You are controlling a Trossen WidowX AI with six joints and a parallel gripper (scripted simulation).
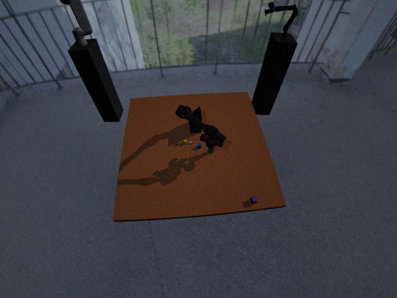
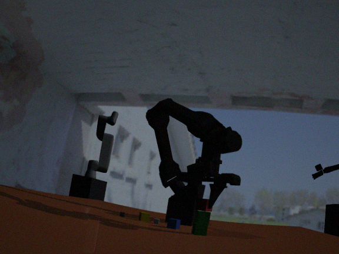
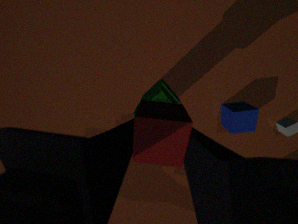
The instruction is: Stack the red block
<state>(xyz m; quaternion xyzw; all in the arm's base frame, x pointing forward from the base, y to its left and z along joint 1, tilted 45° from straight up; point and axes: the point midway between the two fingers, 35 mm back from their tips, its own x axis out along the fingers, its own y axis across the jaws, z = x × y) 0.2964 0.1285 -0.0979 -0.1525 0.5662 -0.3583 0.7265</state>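
Now: the red block 1 cm above my gripper tip. Round my gripper tip: blue block (5 cm behind, 10 cm to the right, 6 cm below); then purple block (44 cm ahead, 31 cm to the left, 6 cm below); then yellow block (9 cm behind, 22 cm to the right, 6 cm below).
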